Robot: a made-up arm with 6 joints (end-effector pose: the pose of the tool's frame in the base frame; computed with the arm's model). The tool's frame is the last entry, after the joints. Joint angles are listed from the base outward.
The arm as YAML. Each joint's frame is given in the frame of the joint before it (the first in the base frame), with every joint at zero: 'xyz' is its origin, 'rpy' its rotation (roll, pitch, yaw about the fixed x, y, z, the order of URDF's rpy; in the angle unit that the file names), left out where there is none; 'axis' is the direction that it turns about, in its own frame. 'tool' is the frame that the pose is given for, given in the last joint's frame.
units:
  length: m
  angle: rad
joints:
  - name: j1
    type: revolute
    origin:
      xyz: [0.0, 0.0, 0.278]
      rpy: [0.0, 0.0, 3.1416]
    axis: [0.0, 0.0, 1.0]
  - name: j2
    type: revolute
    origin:
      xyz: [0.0, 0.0, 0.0]
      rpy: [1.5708, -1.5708, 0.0]
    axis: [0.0, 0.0, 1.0]
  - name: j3
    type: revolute
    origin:
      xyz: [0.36, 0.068, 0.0]
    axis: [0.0, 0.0, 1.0]
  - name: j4
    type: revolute
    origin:
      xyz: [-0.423, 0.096, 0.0]
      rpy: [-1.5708, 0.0, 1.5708]
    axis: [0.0, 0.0, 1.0]
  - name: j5
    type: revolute
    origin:
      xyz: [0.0, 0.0, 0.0]
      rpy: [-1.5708, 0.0, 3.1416]
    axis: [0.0, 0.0, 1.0]
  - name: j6
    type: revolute
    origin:
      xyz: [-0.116, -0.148, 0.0]
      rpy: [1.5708, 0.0, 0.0]
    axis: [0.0, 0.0, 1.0]
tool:
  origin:
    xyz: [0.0, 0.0, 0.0]
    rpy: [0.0, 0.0, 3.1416]
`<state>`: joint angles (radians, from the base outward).
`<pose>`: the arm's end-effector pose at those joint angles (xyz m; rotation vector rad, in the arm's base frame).
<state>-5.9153 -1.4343 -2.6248 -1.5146 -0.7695 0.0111</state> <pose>-0.7838 -0.1028 0.5825 -1.2267 -0.3417 1.4097</pose>
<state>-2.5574 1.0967 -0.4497 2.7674 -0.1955 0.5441</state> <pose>-0.0230 0.0472 -0.0314 -2.5234 -0.5631 -1.0225</pose>
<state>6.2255 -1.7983 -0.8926 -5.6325 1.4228 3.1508</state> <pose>-0.1114 0.0849 0.7637 -0.2906 1.8040 0.6318</pose>
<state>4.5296 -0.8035 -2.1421 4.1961 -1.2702 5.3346</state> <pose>0.1778 0.1214 0.9279 -0.0244 1.4907 -1.2542</pose>
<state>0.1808 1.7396 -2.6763 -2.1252 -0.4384 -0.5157</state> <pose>0.7190 0.2765 -0.1442 0.1745 2.4983 0.7261</pose>
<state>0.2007 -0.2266 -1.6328 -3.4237 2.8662 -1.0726</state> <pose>0.2030 0.0844 0.9648 0.7242 -1.4484 -0.5256</pose>
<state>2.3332 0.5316 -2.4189 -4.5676 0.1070 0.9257</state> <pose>-0.4601 0.6244 0.8127 -1.4199 0.1142 1.6271</pose>
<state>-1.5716 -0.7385 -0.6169 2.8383 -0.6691 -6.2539</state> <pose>-0.0548 -0.2475 0.4135 1.7599 2.0284 -0.9303</pose>
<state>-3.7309 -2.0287 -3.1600 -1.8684 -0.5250 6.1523</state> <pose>0.5478 -0.5670 -0.0860 1.2508 -2.0772 1.8400</pose>
